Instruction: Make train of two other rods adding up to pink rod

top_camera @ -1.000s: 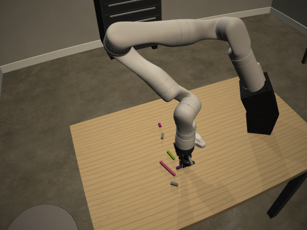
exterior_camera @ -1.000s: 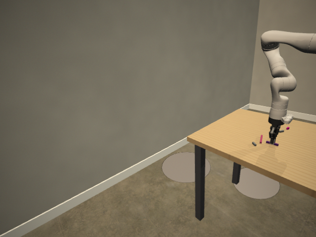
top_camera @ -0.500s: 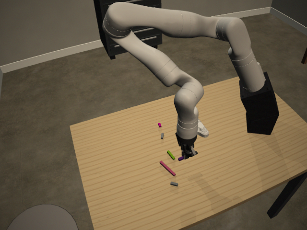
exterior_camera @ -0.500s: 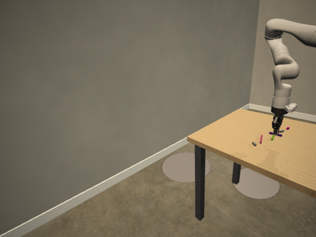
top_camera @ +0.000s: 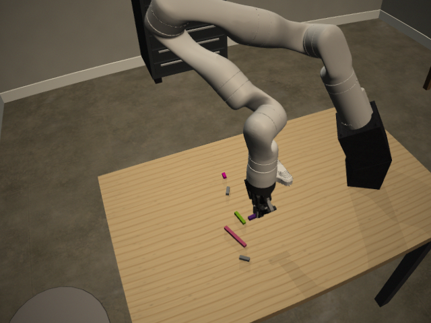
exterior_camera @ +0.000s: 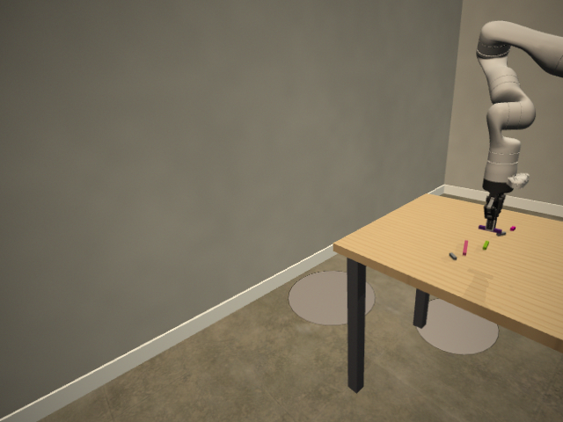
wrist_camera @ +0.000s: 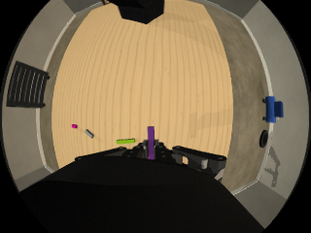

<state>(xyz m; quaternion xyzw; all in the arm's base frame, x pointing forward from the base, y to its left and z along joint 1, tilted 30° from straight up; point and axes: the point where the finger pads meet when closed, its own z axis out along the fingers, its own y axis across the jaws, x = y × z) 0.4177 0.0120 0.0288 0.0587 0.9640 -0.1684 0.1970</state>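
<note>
The lime rod is 110 mm below my hand and 70 mm to the right of it. Also, from my hand: magenta rod: 240 mm to the right, 110 mm below, 70 mm behind; purple rod: 20 mm below; pink rod: 110 mm below, 60 mm ahead, 30 mm to the right.
</note>
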